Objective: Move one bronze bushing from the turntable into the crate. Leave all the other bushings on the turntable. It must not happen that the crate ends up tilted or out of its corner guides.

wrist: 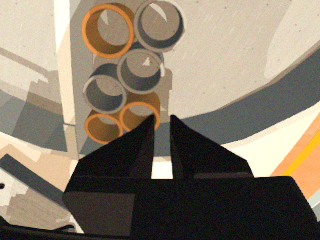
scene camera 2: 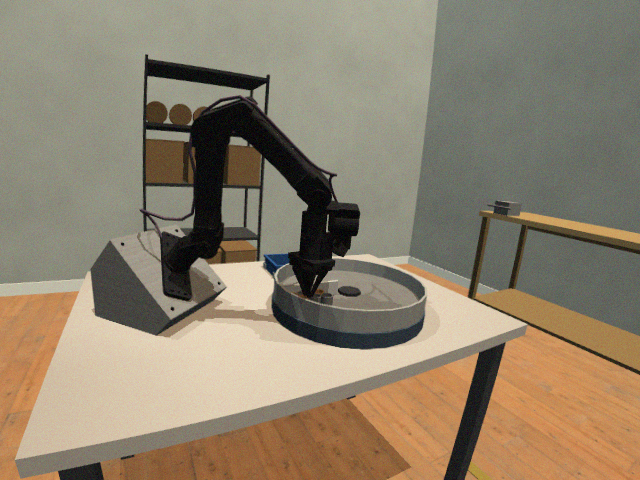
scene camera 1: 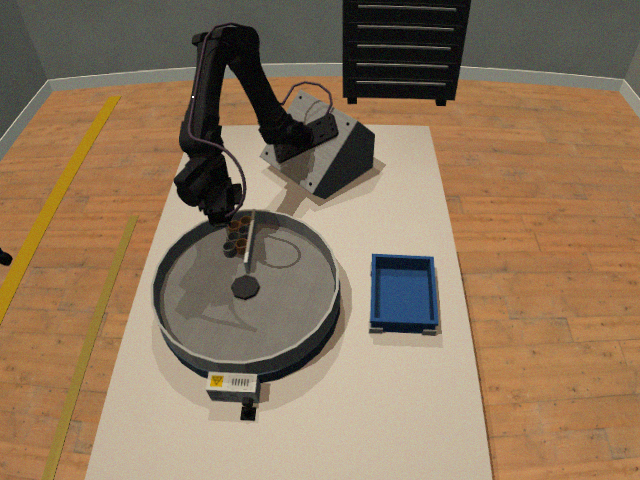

The same spot on a grey turntable: [scene camera 2: 356, 290] is [scene camera 1: 239, 292].
